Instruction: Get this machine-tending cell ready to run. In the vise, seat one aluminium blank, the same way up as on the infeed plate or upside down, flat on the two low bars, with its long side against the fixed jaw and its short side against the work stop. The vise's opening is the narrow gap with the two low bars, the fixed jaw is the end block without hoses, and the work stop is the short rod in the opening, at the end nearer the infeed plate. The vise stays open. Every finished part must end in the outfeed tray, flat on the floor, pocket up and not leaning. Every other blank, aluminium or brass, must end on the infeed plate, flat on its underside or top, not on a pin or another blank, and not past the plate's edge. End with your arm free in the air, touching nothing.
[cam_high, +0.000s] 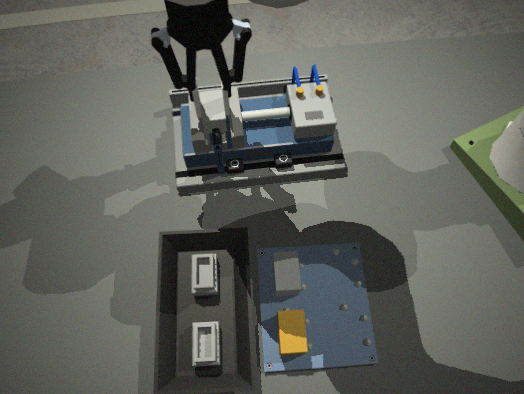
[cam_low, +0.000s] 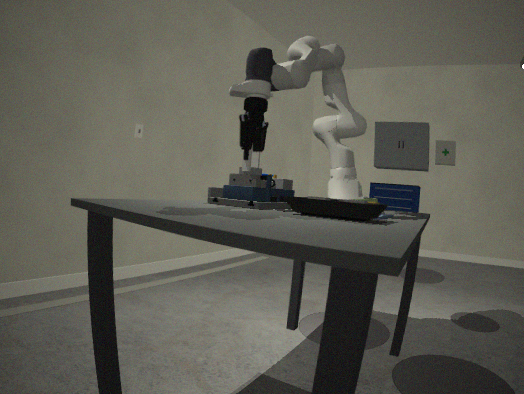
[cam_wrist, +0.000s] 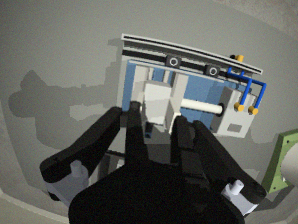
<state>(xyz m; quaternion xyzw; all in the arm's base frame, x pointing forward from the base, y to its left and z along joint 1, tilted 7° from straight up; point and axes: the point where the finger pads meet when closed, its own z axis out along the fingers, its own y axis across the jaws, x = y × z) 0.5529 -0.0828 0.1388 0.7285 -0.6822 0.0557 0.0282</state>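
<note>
The fixed jaw is 3 cm ahead of my hand and 6 cm below it. The rest, counted from my hand: work stop (5 cm to the left, 5 cm below); then moving jaw (4 cm behind, 6 cm below); then vise (7 cm behind, 10 cm below).
</note>
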